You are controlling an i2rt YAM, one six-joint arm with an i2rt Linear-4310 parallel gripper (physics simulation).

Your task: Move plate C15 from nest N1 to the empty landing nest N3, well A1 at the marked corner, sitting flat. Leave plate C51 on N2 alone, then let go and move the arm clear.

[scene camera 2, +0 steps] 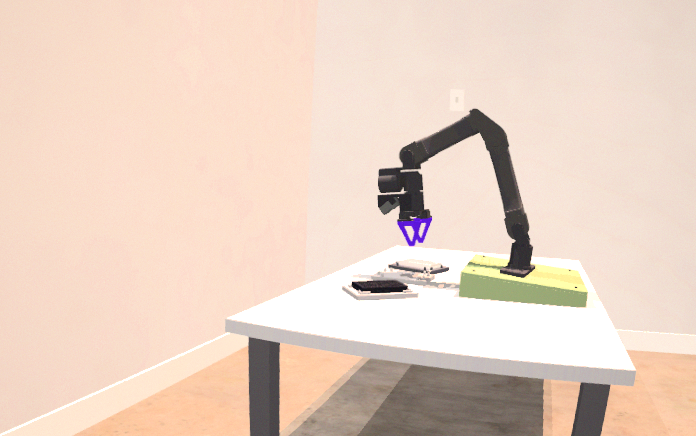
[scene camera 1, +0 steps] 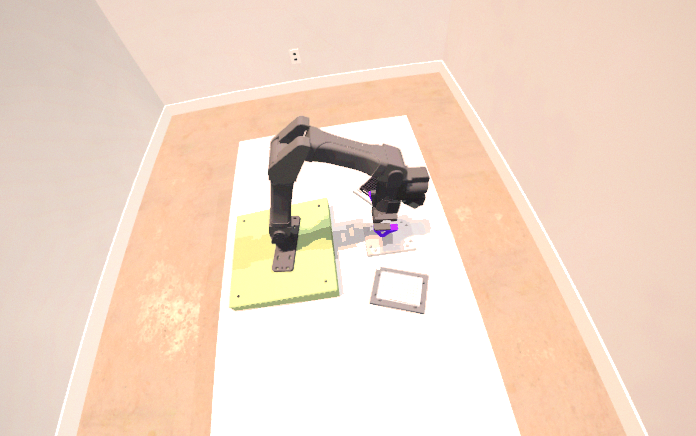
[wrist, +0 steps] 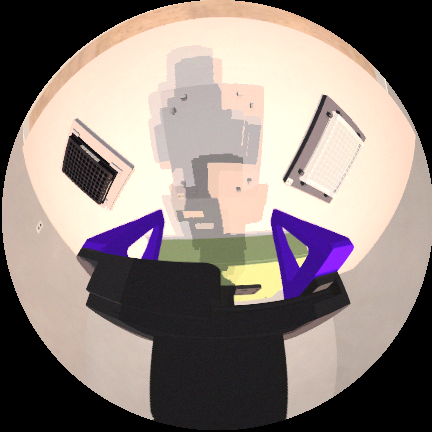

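A black well plate (scene camera 1: 368, 184) (scene camera 2: 379, 286) (wrist: 87, 170) sits on a light nest (scene camera 1: 361, 196) (scene camera 2: 380, 295) (wrist: 122, 177); the arm partly hides it in scene camera 1. A white well plate (scene camera 1: 399, 288) (scene camera 2: 417, 263) (wrist: 332, 150) sits on a grey nest (scene camera 1: 374, 295) (scene camera 2: 439, 269) (wrist: 314, 137). Between them lies an empty pale nest (scene camera 1: 405, 238) (scene camera 2: 398, 275) (wrist: 227, 172) with small corner posts, partly in the arm's shadow. The plate and nest labels cannot be read. My gripper (scene camera 1: 379, 218) (scene camera 2: 416, 243) (wrist: 217, 214) is open and empty, pointing down high above the empty nest.
The arm stands on a yellow-green base block (scene camera 1: 308, 267) (scene camera 2: 523, 292) (wrist: 200, 247), beside the nests on the white table (scene camera 1: 308, 369) (scene camera 2: 436, 328). Walls with outlets (scene camera 1: 294, 55) (scene camera 2: 456, 99) surround the table at a distance.
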